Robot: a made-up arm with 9 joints. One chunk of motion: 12 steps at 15 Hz.
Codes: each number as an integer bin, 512 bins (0 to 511) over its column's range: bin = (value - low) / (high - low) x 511, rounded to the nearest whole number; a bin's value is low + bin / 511 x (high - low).
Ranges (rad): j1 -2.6..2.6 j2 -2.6..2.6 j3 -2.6..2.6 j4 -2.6..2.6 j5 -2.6..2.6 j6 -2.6..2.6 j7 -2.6..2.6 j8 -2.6..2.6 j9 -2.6..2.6
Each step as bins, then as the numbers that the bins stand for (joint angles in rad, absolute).
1 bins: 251 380 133 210 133 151 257 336 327
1 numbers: -0.0458 1.2669 -1.2466 -0.4630 -1.2466 -1.0634 0.0153 0.8192 0.7276
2 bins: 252 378 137 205 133 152 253 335 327
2 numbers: -0.0356 1.2466 -1.2059 -0.5139 -1.2466 -1.0532 -0.0254 0.8090 0.7276
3 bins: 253 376 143 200 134 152 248 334 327
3 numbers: -0.0254 1.2262 -1.1448 -0.5648 -1.2364 -1.0532 -0.0763 0.7988 0.7276
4 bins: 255 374 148 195 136 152 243 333 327
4 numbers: -0.0051 1.2059 -1.0939 -0.6157 -1.2160 -1.0532 -0.1272 0.7886 0.7276
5 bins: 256 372 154 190 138 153 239 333 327
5 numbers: 0.0051 1.1855 -1.0329 -0.6665 -1.1957 -1.0431 -0.1679 0.7886 0.7276
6 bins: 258 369 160 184 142 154 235 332 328
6 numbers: 0.0254 1.1550 -0.9718 -0.7276 -1.1550 -1.0329 -0.2086 0.7785 0.7378
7 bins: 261 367 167 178 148 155 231 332 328
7 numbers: 0.0560 1.1346 -0.9006 -0.7886 -1.0939 -1.0227 -0.2493 0.7785 0.7378
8 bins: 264 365 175 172 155 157 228 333 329
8 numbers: 0.0865 1.1143 -0.8192 -0.8497 -1.0227 -1.0023 -0.2798 0.7886 0.7479
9 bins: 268 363 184 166 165 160 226 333 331
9 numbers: 0.1272 1.0939 -0.7276 -0.9108 -0.9209 -0.9718 -0.3002 0.7886 0.7683
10 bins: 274 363 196 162 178 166 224 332 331
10 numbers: 0.1883 1.0939 -0.6055 -0.9515 -0.7886 -0.9108 -0.3205 0.7785 0.7683
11 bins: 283 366 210 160 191 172 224 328 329
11 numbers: 0.2798 1.1245 -0.4630 -0.9718 -0.6564 -0.8497 -0.3205 0.7378 0.7479
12 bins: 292 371 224 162 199 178 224 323 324
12 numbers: 0.3714 1.1753 -0.3205 -0.9515 -0.5750 -0.7886 -0.3205 0.6869 0.6971
